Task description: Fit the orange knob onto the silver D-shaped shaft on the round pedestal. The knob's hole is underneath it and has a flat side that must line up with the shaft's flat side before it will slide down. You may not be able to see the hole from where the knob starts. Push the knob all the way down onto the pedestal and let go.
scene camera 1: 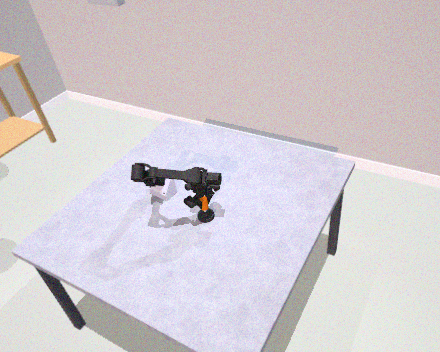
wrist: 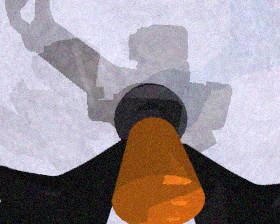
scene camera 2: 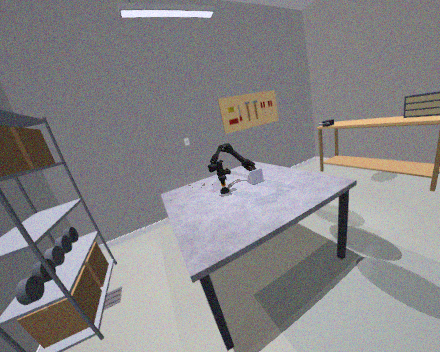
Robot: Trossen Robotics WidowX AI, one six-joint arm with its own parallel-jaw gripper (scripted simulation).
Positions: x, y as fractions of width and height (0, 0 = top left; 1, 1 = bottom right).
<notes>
The gripper (wrist: 0.55, 0.66) holds an orange knob.
</notes>
